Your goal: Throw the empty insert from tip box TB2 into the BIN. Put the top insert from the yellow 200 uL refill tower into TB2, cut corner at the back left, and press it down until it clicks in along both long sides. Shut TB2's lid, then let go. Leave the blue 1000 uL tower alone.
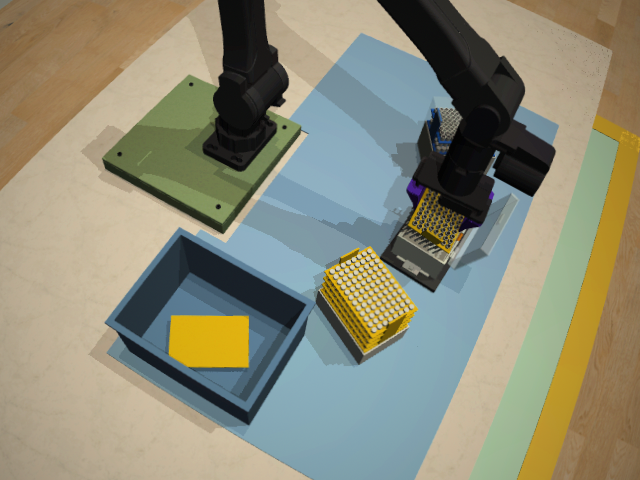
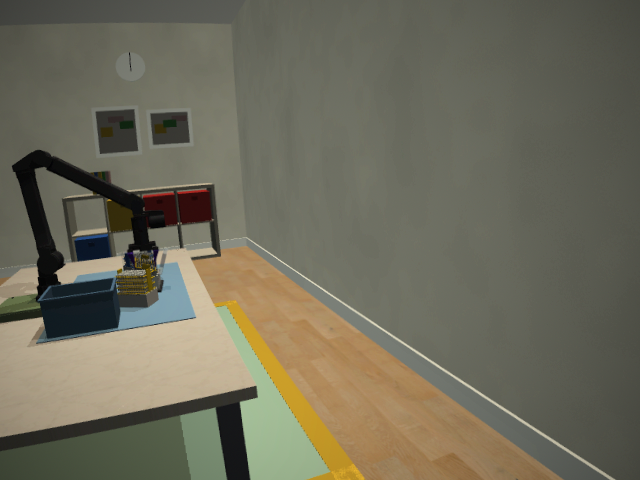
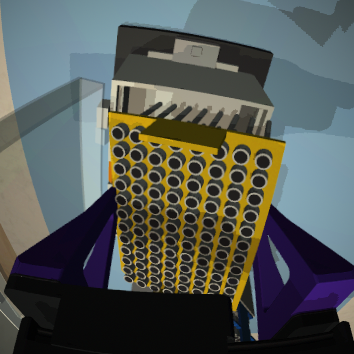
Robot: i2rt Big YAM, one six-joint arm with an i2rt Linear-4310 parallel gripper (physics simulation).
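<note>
My gripper [image 1: 444, 209] [image 2: 142, 256] [image 3: 184, 197] is shut on a yellow insert [image 1: 434, 219] [image 3: 200, 192] full of tips, with purple fingers at its long sides. The insert is above TB2 [image 1: 421, 250] [image 3: 185, 82], its tips pointing into the open box. A strip of the box's inside shows past its near end. Its far end and cut corner are hidden. TB2's clear lid [image 1: 496, 227] [image 3: 92, 155] stands open beside it. The yellow refill tower [image 1: 369, 291] [image 2: 134, 284] stands nearby. A yellow insert [image 1: 209, 341] lies in the blue BIN [image 1: 245, 276] [image 2: 82, 315].
The blue 1000 uL tower [image 1: 447, 124] stands behind TB2, partly hidden by the arm. The green base plate [image 1: 170, 129] carries the arm at the left. The light-blue mat [image 1: 372, 413] lies under the boxes. TB2's raised lid is close beside my fingers.
</note>
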